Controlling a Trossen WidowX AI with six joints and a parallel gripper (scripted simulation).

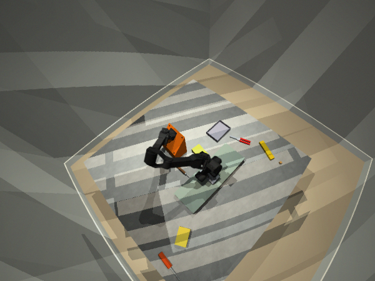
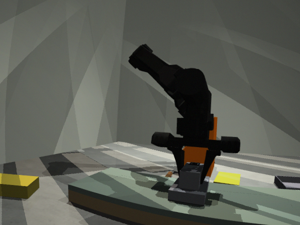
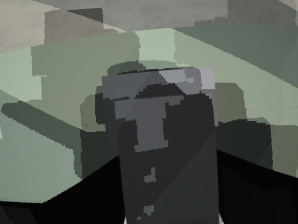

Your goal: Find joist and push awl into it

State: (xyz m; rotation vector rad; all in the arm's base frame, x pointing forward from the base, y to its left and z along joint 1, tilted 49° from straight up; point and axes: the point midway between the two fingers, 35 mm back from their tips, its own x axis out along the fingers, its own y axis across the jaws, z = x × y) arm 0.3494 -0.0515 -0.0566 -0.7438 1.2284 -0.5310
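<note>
Right now the dark-rimmed tray is 320 mm to the left of my gripper tip, 220 mm behind it and 50 mm below it. The rest, counted from my gripper tip: awl 150 mm behind, 100 mm to the right, 60 mm below; stud finder 20 mm behind, 20 mm above; yellow bar 460 mm to the left, 160 mm ahead, 60 mm below.
</note>
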